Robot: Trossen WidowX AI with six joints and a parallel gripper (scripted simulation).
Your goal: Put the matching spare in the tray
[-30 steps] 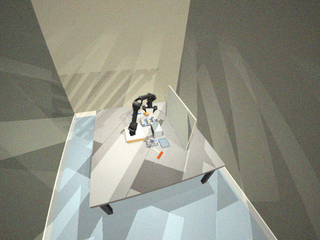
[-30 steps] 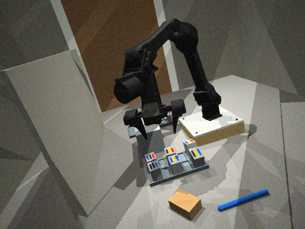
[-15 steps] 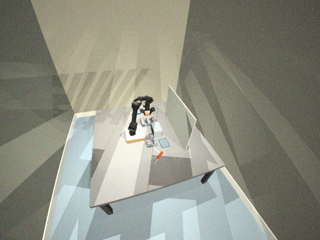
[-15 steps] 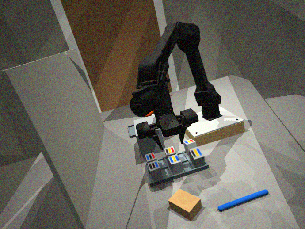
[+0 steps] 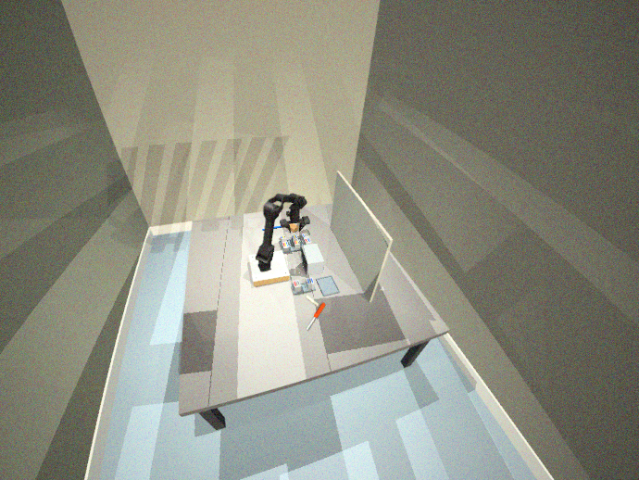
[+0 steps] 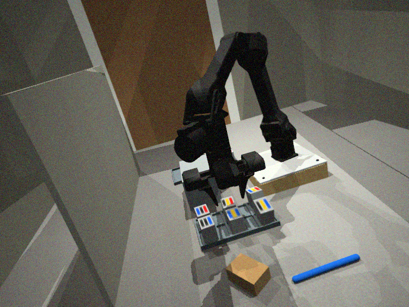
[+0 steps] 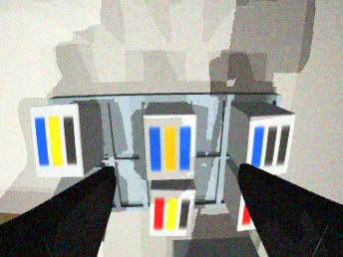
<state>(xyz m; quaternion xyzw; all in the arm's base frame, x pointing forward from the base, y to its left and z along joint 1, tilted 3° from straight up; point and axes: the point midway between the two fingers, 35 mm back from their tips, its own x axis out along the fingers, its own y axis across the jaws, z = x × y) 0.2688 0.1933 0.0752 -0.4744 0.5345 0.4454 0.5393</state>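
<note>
Right now the grey spare block is 5 cm below my gripper tip. Also, from my gripper tip: blue pen (20 cm to the left, 10 cm behind, 8 cm below); then cardboard box (14 cm to the left, 8 cm below, 4 cm ahead); then mounted unit (23 cm to the right, 4 cm below, 1 cm ahead).
</note>
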